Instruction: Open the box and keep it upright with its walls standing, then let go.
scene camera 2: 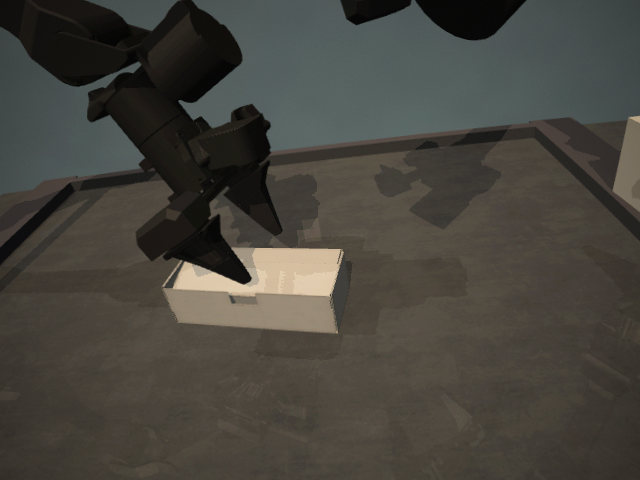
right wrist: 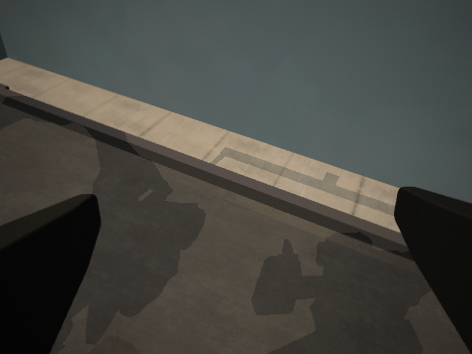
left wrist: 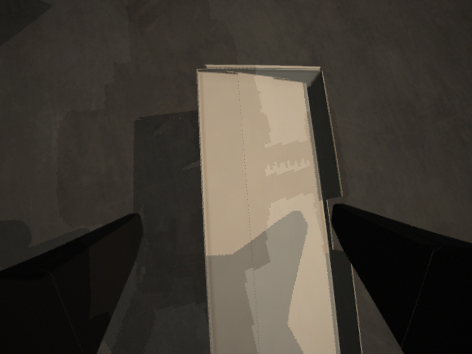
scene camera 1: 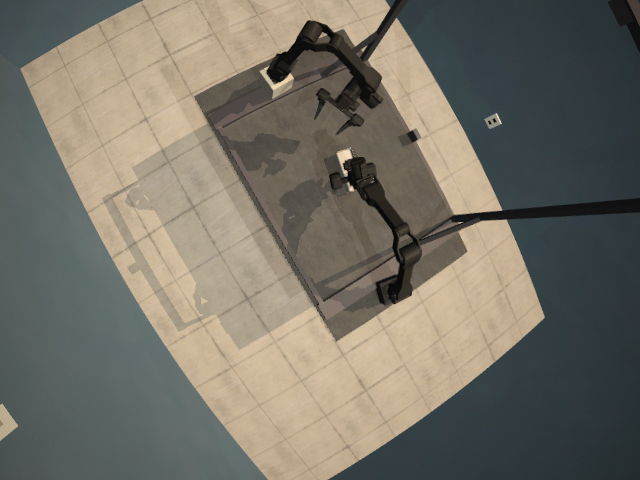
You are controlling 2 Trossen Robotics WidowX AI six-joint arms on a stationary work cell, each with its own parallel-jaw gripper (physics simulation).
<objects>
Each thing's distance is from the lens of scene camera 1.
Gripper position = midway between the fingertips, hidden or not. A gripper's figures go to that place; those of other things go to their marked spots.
right gripper (scene camera 1: 325,127): 118 cm
dark frame struts (scene camera 1: 616,206): 103 cm
</objects>
